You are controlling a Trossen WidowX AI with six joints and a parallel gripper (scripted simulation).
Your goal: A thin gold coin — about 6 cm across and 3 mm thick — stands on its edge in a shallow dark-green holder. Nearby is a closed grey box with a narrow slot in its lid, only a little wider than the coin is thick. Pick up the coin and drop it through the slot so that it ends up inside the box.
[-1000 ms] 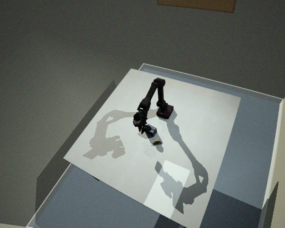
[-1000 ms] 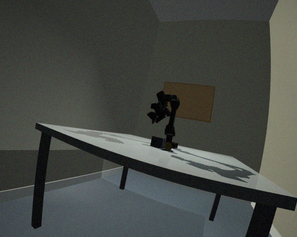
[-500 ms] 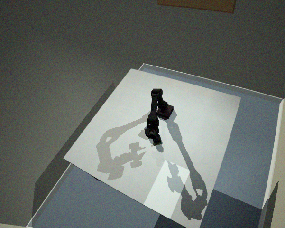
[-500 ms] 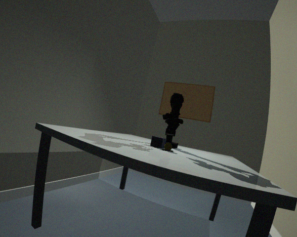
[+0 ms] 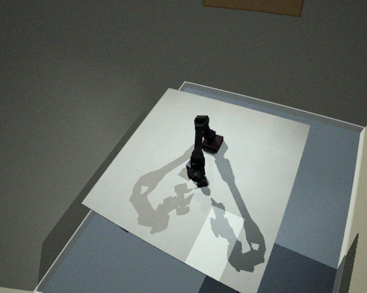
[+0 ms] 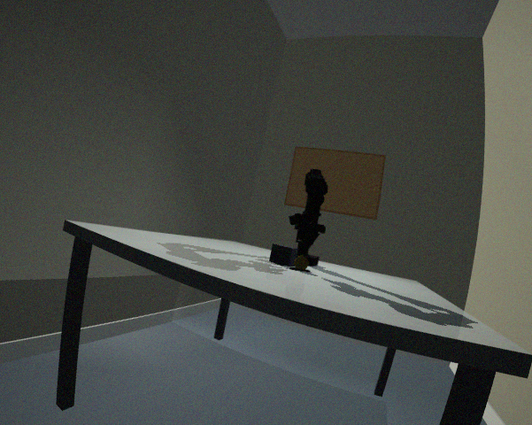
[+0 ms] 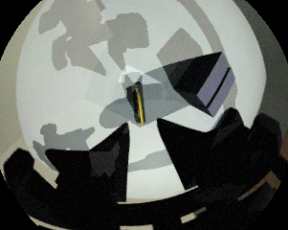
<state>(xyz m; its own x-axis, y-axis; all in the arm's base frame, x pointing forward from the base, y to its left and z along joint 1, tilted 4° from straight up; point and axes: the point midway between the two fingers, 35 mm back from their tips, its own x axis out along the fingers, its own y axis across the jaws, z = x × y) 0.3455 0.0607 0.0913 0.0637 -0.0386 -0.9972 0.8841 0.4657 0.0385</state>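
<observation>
My gripper tip is 5 cm above the gold coin.
</observation>
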